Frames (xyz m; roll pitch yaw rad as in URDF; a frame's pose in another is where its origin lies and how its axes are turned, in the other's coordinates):
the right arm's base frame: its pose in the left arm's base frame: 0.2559 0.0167 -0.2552 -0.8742 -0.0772 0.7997
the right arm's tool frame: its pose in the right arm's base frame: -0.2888 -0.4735 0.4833 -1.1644 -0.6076 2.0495
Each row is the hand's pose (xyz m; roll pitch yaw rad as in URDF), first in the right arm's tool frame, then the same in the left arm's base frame.
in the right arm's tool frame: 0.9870 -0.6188 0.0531 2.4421 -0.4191 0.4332
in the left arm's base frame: -0.8861 0.5606 0.6697 1.8026 0.2145 -2.9239
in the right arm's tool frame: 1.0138 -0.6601 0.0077 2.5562 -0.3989 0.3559
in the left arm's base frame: -0.8873 0.6275 0.6660 1.8720 0.1868 -2.9937
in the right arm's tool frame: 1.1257 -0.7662 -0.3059 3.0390 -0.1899 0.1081
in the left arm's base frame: -0.8461 0.9436 0.5228 2.2236 0.1770 2.9687
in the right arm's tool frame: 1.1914 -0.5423 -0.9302 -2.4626 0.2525 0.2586
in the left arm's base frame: -0.6614 1.2269 -0.0515 2.9037 0.5809 2.7140
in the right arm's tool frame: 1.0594 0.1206 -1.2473 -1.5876 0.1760 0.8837
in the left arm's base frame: -0.4677 0.9462 -0.7156 -2.1351 0.9533 -2.8665
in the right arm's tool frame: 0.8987 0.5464 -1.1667 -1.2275 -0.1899 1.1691
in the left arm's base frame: -0.3949 0.5525 -0.9465 -1.3416 0.6936 -2.2907
